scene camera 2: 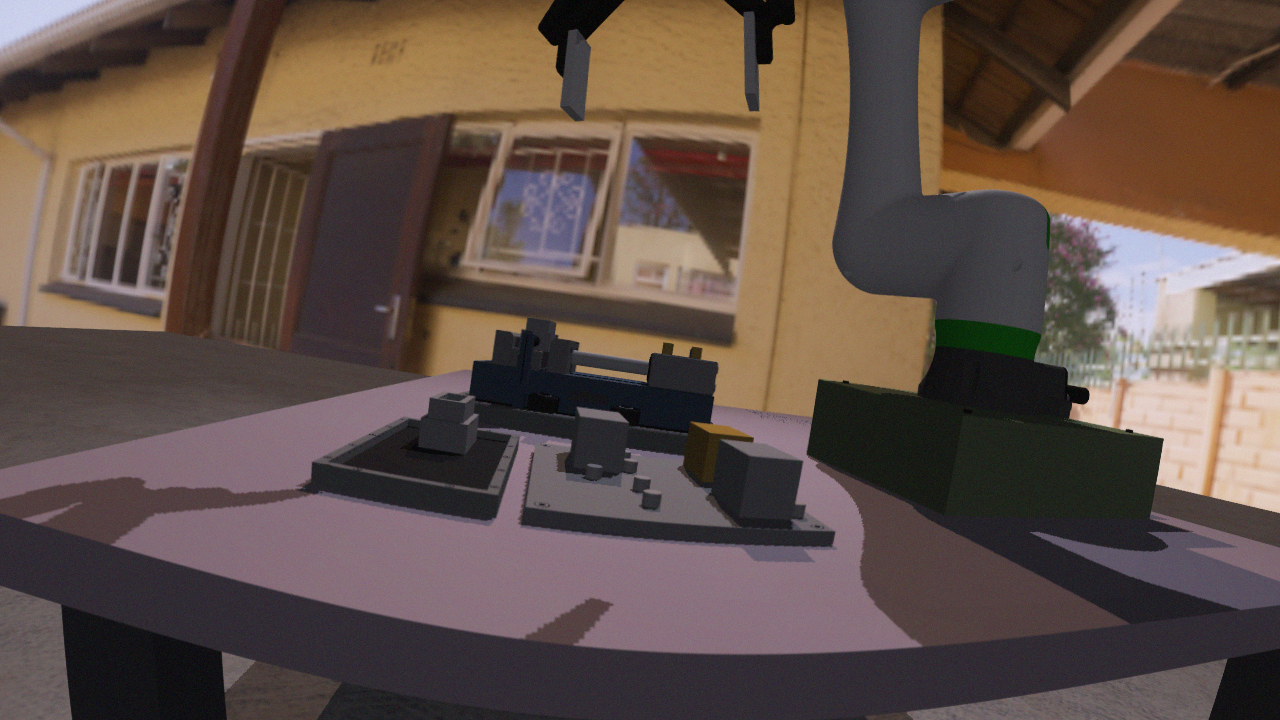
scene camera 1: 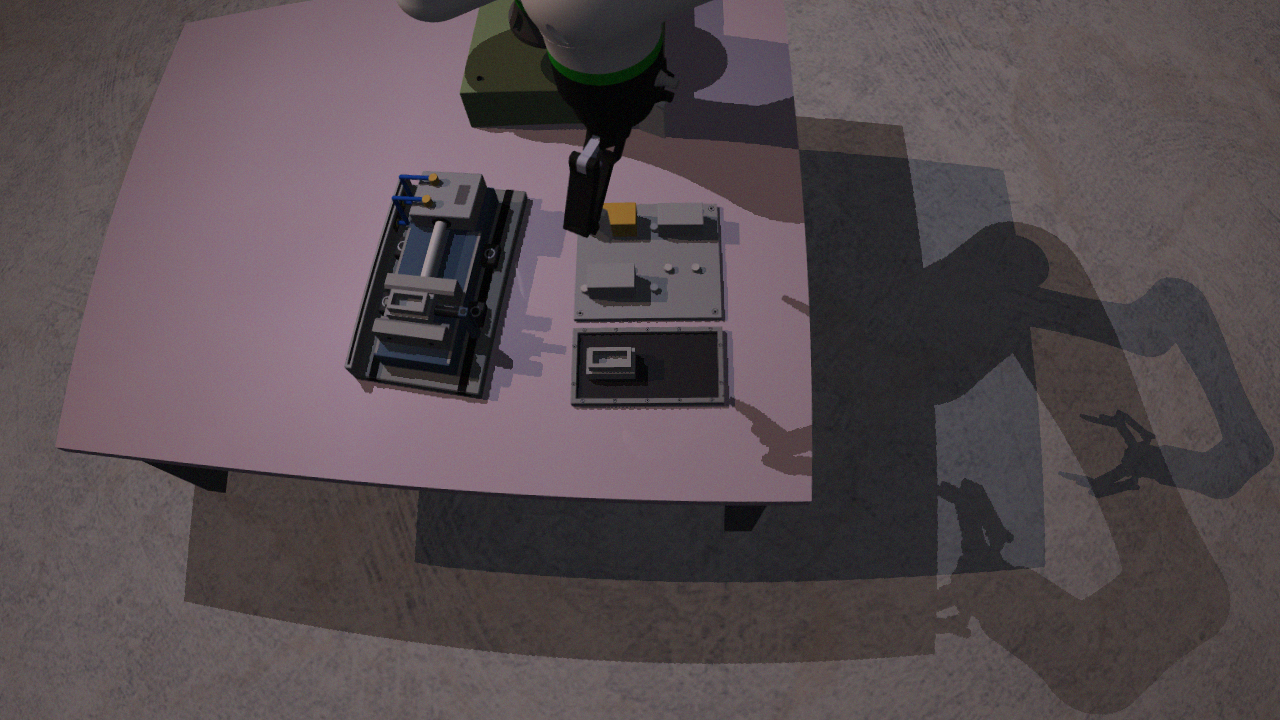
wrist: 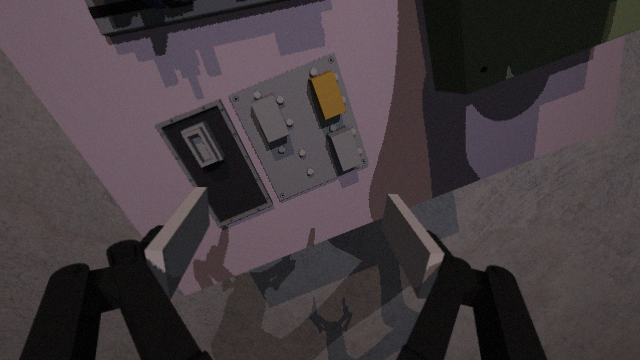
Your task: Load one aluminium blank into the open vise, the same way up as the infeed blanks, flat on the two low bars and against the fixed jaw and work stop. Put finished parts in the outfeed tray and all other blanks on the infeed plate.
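Places are measured from the arm's base along level axes (x ahead, y left, z up), in millimetres.
Pixels of known places: gripper, fingertip midpoint: (scene camera 2: 658, 106) (scene camera 1: 626, 181) (wrist: 299, 209); arm's base, link origin: (scene camera 2: 976, 405).
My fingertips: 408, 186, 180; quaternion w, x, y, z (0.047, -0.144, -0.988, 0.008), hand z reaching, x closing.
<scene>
Ahead of a thing's pixels: the offset from my fingertips to its top centre, as dx, dy, dz. "spot": to the spot under its first point. Level surfaces: height alone.
My gripper (scene camera 1: 583, 228) (scene camera 2: 663, 111) (wrist: 299, 209) is open and empty, high above the table. Two grey blanks stand on the infeed plate {-37, +7, -263} (scene camera 1: 648, 304) (scene camera 2: 581, 519) (wrist: 310, 145): one blank {+9, -32, -228} (scene camera 1: 610, 274) (scene camera 2: 599, 441) (wrist: 270, 119) on the tray side, the other blank {-93, +44, -228} (scene camera 1: 680, 215) (scene camera 2: 759, 481) (wrist: 345, 149) at a corner beside an orange block {-81, -44, -228} (scene camera 1: 622, 218) (scene camera 2: 705, 453) (wrist: 328, 95). A pocketed part {+102, -270, -157} (scene camera 1: 409, 314) sits between the jaws of the vise {+32, -271, -172} (scene camera 1: 456, 204) (scene camera 2: 590, 389); jaw contact is unclear. Another pocketed part {+117, -16, -230} (scene camera 1: 611, 373) (scene camera 2: 449, 433) lies in the outfeed tray (scene camera 1: 648, 402) (scene camera 2: 402, 497) (wrist: 241, 145). The bars are hidden.
Small round pins stand on the infeed plate. The green robot base (scene camera 2: 1047, 474) (wrist: 450, 45) stands behind the plate. Blue pipes {spot: -78, -315, -162} (scene camera 1: 413, 177) rise at the vise's rear end. The pink table {dz -271} (scene camera 1: 268, 429) carries all of these, and arm shadows fall across it.
</scene>
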